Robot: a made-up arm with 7 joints. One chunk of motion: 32 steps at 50 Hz.
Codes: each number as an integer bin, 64 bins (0 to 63) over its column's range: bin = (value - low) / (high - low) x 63, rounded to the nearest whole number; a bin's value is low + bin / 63 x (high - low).
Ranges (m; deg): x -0.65..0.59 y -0.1..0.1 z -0.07..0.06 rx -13..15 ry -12..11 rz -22..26
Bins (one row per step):
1: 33 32 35 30 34 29
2: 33 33 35 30 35 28
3: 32 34 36 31 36 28
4: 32 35 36 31 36 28
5: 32 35 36 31 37 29
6: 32 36 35 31 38 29
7: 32 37 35 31 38 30
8: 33 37 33 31 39 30
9: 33 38 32 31 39 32
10: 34 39 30 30 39 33
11: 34 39 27 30 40 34
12: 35 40 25 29 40 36
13: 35 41 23 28 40 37
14: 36 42 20 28 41 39
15: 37 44 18 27 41 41
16: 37 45 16 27 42 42
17: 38 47 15 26 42 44
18: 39 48 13 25 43 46
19: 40 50 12 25 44 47
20: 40 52 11 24 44 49
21: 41 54 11 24 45 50
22: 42 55 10 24 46 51
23: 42 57 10 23 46 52
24: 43 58 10 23 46 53
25: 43 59 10 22 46 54
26: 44 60 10 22 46 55
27: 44 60 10 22 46 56
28: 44 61 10 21 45 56
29: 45 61 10 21 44 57
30: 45 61 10 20 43 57
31: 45 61 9 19 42 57
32: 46 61 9 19 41 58
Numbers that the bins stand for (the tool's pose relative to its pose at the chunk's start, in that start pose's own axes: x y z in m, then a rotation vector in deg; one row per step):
1: -0.0005 0.0016 0.0022 0.33 0.41 0.10
2: -0.0005 0.0048 0.0022 0.33 0.78 -0.67
3: -0.0202 0.0079 0.0043 0.78 1.14 -0.67
4: -0.0202 0.0111 0.0043 0.78 1.14 -0.67
5: -0.0202 0.0111 0.0043 0.78 1.51 0.10
6: -0.0202 0.0143 0.0022 0.78 1.87 0.10
7: -0.0202 0.0175 0.0022 0.78 1.87 0.86
8: -0.0005 0.0175 -0.0019 0.78 2.24 0.86
9: -0.0005 0.0206 -0.0040 0.78 2.24 2.38
10: 0.0192 0.0238 -0.0081 0.33 2.24 3.14
11: 0.0192 0.0238 -0.0143 0.33 2.60 3.90
12: 0.0389 0.0270 -0.0184 -0.11 2.60 5.43
13: 0.0389 0.0302 -0.0225 -0.56 2.60 6.19
14: 0.0586 0.0333 -0.0287 -0.56 2.97 7.71
15: 0.0783 0.0397 -0.0329 -1.00 2.97 9.24
16: 0.0783 0.0429 -0.0370 -1.00 3.33 10.00
17: 0.0979 0.0492 -0.0390 -1.44 3.33 11.52
18: 0.1176 0.0524 -0.0432 -1.89 3.70 13.05
19: 0.1373 0.0587 -0.0452 -1.89 4.06 13.81
20: 0.1373 0.0651 -0.0473 -2.33 4.06 15.33
21: 0.1570 0.0714 -0.0473 -2.33 4.43 16.10
22: 0.1767 0.0746 -0.0494 -2.33 4.79 16.86
23: 0.1767 0.0810 -0.0494 -2.78 4.79 17.62
24: 0.1963 0.0841 -0.0494 -2.78 4.79 18.38
25: 0.1963 0.0873 -0.0494 -3.22 4.79 19.14
26: 0.2160 0.0905 -0.0494 -3.22 4.79 19.90
27: 0.2160 0.0905 -0.0494 -3.22 4.79 20.67
28: 0.2160 0.0937 -0.0494 -3.67 4.43 20.67
29: 0.2357 0.0937 -0.0494 -3.67 4.06 21.43
30: 0.2357 0.0937 -0.0494 -4.11 3.70 21.43
31: 0.2357 0.0937 -0.0514 -4.56 3.33 21.43
32: 0.2554 0.0937 -0.0514 -4.56 2.97 22.19

